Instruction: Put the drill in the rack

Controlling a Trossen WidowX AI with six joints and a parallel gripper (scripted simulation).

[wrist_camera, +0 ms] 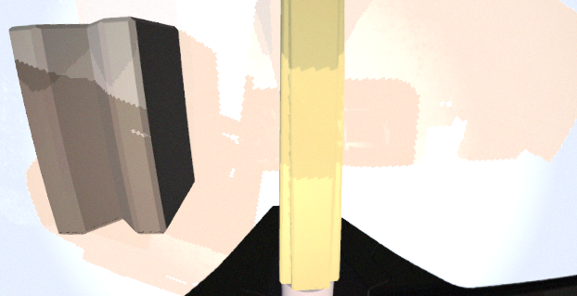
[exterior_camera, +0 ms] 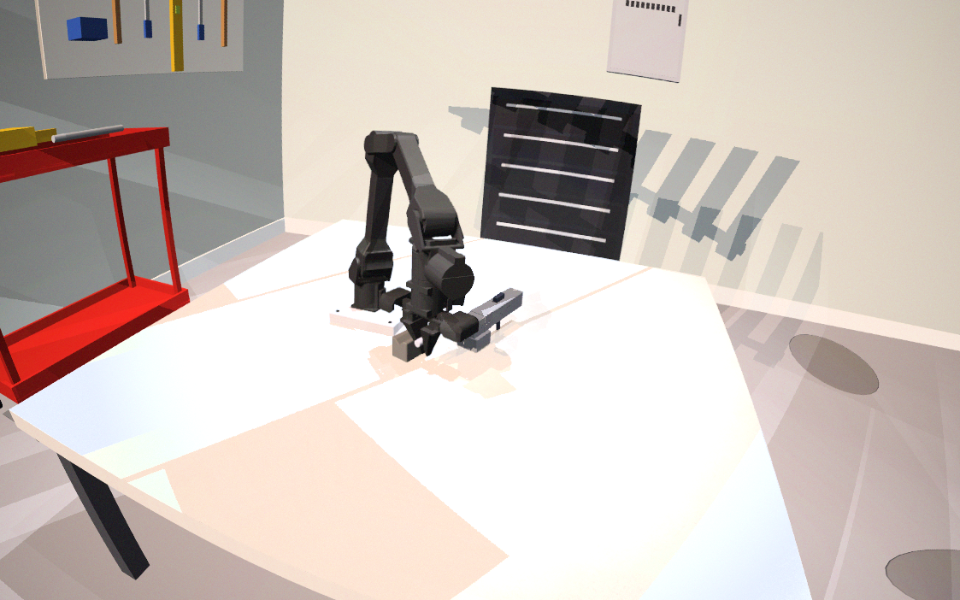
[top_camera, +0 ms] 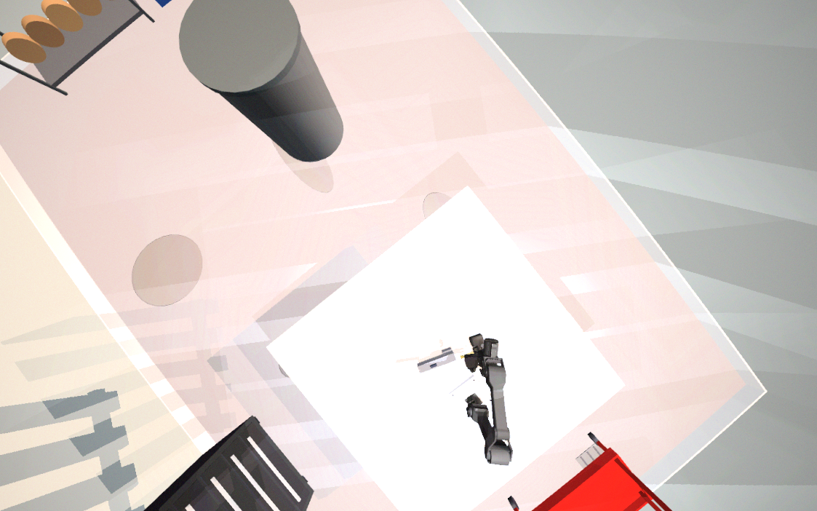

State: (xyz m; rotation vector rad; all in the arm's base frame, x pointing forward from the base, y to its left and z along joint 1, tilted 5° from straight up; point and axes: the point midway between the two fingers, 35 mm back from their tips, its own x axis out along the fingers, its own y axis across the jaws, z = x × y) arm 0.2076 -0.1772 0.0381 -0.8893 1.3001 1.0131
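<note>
My gripper tip is now 1 cm short of the yellow drill, 4 cm to the right of it and 4 cm below it. From my gripper tip the other things lie so: grey grooved rack (5 cm behind, 5 cm to the left, 2 cm below); then light grey fixture bar (7 cm ahead, 18 cm to the left, 1 cm above); then dark blue key (8 cm ahead, 21 cm to the left, 2 cm above).
</note>
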